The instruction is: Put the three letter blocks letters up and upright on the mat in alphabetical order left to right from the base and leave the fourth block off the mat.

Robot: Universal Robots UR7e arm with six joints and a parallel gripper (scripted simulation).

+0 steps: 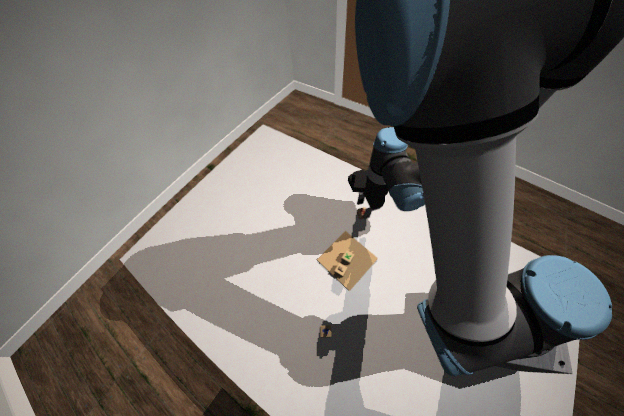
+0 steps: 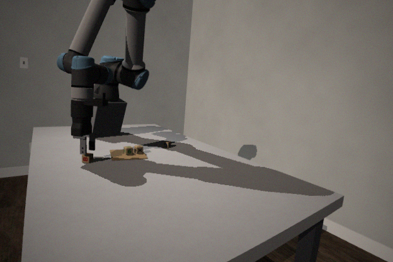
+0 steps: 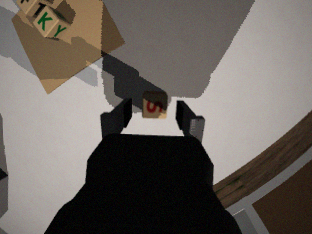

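My gripper is now 40 mm above the block. Round my hand: tan mat 50 mm behind, 160 mm to the left, 50 mm below.
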